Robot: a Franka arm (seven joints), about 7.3 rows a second.
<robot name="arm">
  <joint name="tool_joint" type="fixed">
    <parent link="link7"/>
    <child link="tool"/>
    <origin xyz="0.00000 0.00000 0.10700" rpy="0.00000 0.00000 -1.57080"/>
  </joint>
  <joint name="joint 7" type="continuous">
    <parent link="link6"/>
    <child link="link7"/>
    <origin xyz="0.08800 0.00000 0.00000" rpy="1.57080 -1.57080 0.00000"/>
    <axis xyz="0 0 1"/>
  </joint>
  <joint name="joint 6" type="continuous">
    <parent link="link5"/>
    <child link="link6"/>
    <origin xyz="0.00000 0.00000 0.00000" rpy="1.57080 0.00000 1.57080"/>
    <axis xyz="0 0 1"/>
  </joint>
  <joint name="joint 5" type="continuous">
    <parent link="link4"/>
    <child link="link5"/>
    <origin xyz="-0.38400 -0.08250 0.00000" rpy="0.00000 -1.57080 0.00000"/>
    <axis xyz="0 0 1"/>
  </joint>
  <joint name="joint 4" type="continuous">
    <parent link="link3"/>
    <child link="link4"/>
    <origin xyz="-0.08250 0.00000 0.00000" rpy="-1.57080 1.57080 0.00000"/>
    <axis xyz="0 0 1"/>
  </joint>
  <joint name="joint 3" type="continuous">
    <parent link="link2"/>
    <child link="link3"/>
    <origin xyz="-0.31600 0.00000 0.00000" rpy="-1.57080 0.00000 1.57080"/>
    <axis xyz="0 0 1"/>
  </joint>
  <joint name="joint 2" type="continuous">
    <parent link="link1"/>
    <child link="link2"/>
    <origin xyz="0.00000 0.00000 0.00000" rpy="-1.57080 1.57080 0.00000"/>
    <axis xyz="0 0 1"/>
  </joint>
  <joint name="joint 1" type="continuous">
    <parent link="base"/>
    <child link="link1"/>
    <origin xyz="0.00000 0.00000 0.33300" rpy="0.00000 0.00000 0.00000"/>
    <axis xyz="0 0 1"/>
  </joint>
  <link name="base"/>
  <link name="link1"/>
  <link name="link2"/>
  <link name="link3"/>
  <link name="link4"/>
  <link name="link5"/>
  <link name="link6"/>
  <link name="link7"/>
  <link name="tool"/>
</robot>
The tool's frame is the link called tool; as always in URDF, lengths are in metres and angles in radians. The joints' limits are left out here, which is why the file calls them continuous.
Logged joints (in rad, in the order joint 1, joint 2, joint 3, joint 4, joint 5, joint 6, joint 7), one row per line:
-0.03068, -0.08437, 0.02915, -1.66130, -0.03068, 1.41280, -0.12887
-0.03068, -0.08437, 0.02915, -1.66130, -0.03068, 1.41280, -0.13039
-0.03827, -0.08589, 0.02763, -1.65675, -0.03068, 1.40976, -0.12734
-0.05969, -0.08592, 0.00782, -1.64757, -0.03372, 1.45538, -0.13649
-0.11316, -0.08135, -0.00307, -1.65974, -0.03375, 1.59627, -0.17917
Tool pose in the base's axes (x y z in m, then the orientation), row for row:
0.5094, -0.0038, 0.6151, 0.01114, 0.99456, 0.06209, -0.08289
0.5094, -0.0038, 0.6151, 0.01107, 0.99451, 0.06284, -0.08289
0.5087, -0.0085, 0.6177, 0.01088, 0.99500, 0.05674, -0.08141
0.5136, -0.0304, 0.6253, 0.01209, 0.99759, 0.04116, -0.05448
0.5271, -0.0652, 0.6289, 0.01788, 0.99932, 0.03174, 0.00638
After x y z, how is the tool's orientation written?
As a quaternion, w x y z.
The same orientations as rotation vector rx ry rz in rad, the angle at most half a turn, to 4 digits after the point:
3.1025, 0.1937, -0.2586
3.1025, 0.1960, -0.2586
3.1044, 0.1770, -0.2540
3.1101, 0.1283, -0.1698
3.1042, 0.0986, 0.0198

